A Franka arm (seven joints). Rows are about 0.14 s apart.
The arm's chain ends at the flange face. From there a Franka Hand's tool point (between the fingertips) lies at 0.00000 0.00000 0.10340 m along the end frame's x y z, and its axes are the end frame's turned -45 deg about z.
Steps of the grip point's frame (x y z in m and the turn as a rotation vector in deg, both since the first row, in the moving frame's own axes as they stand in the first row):
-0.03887 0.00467 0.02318 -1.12 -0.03 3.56
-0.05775 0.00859 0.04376 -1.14 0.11 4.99
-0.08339 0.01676 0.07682 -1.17 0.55 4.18
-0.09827 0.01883 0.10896 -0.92 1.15 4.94
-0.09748 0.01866 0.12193 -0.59 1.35 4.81
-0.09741 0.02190 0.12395 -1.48 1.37 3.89
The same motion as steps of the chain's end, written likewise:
-0.02553 0.02928 0.02320 -0.81 0.77 3.56
-0.03630 0.04553 0.04378 -0.73 0.88 4.99
-0.04928 0.06995 0.07685 -0.44 1.22 4.18
-0.05882 0.08298 0.10899 0.16 1.46 4.94
-0.05825 0.08299 0.12196 0.54 1.37 4.81
-0.05702 0.08410 0.12401 -0.08 2.02 3.89

